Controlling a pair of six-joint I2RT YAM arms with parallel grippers.
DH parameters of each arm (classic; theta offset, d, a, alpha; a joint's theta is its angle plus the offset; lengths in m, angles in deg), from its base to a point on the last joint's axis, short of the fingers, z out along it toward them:
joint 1: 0 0.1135 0.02 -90
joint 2: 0 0 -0.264 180
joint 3: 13.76 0 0.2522 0
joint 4: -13.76 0 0.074 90
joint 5: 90 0 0 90
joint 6: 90 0.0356 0 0
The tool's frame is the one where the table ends.
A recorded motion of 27 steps. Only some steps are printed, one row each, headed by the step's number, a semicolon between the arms.
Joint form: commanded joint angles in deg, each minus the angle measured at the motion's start. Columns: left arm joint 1, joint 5, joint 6, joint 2, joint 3, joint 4; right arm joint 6, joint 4, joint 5, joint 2, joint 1, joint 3.
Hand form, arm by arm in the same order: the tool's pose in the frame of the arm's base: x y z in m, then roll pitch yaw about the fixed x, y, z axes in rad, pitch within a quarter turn. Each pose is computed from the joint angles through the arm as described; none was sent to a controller.
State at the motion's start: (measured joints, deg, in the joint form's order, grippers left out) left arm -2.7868 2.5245 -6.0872 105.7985 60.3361 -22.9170; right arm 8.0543 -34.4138 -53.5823 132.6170 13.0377 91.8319
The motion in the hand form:
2: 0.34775 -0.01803 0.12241 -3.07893 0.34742 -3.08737; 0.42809 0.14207 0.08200 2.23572 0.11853 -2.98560
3: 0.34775 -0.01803 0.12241 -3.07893 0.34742 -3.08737; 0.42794 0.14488 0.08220 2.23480 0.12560 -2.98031
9: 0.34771 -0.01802 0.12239 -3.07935 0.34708 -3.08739; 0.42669 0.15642 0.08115 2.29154 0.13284 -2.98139
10: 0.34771 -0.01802 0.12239 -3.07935 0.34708 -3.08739; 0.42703 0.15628 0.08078 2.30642 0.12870 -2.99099
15: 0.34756 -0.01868 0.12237 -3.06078 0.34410 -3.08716; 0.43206 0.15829 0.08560 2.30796 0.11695 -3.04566
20: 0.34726 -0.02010 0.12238 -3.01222 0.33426 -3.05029; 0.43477 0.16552 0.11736 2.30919 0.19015 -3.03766
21: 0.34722 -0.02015 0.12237 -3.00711 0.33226 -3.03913; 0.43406 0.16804 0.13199 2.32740 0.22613 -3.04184
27: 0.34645 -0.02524 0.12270 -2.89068 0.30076 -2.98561; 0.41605 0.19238 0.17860 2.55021 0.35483 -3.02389
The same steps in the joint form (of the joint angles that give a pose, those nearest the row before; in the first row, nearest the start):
2: -0.02 -0.96 0.52 1.94 0.02 0.46; 1.27 1.73 2.75 2.54 1.81 0.09
3: -0.02 -0.96 0.52 1.94 0.02 0.46; 1.33 2.18 2.75 2.54 2.16 0.09
9: -0.02 -0.98 0.52 1.94 0.02 0.44; 3.15 3.58 6.45 2.54 3.80 0.09
10: -0.02 -0.98 0.52 1.94 0.02 0.44; 3.78 3.70 7.41 2.54 3.83 0.09
15: -0.02 0.09 0.50 1.95 0.02 0.37; 8.24 5.36 8.35 2.34 3.93 0.74
20: -0.04 2.19 -1.55 1.95 0.02 0.26; 8.26 4.61 9.33 -0.98 4.74 2.27
21: -0.04 2.27 -2.16 1.95 0.02 0.24; 8.57 4.61 10.99 -2.88 5.16 2.38
27: -0.31 8.02 -5.59 1.94 0.02 0.07; 8.87 1.94 26.45 -9.81 9.75 2.43

